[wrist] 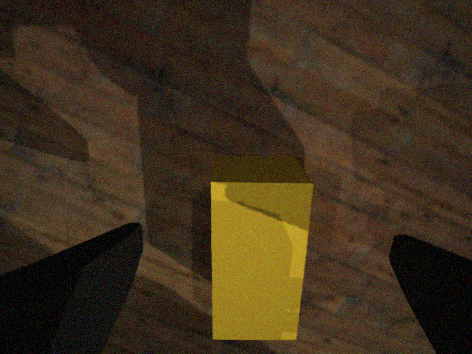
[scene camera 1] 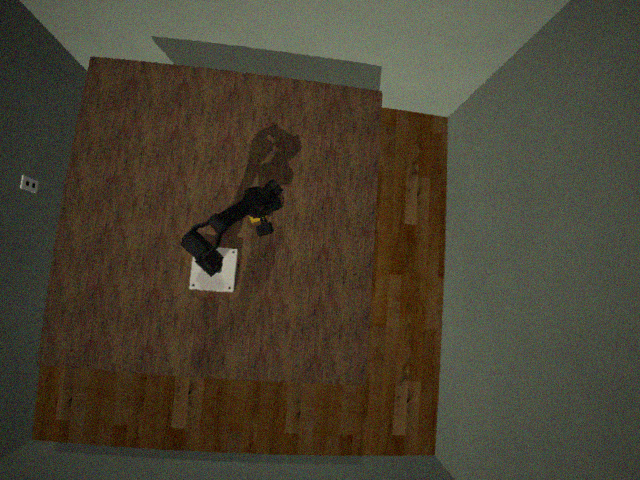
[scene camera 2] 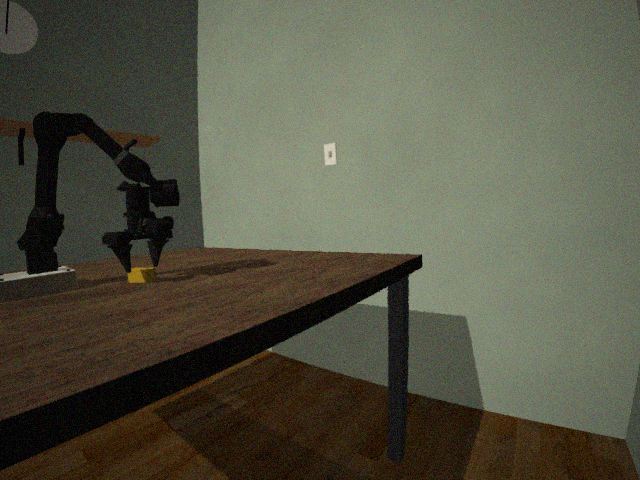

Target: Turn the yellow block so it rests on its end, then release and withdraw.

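The yellow block (scene camera 1: 254, 220) (scene camera 2: 141, 274) (wrist: 257, 265) lies flat on its long side on the wooden table. In the wrist view its long side runs up and down the picture, with its far end face in shade. My gripper (scene camera 2: 142, 268) (wrist: 268, 241) is open and points down, with one finger on each side of the block and a gap on both sides in the wrist view. In scene camera 2 the fingertips are low, about level with the top of the block. In scene camera 1 the arm hides part of the block.
The arm stands on a white base plate (scene camera 1: 227, 276) (scene camera 2: 67, 277) on the wooden table (scene camera 1: 310, 310) (scene camera 2: 217, 310). The arm's shadow falls on the table beyond the block. Walls rise past the table edges, and a lamp shows at the upper left in scene camera 2.
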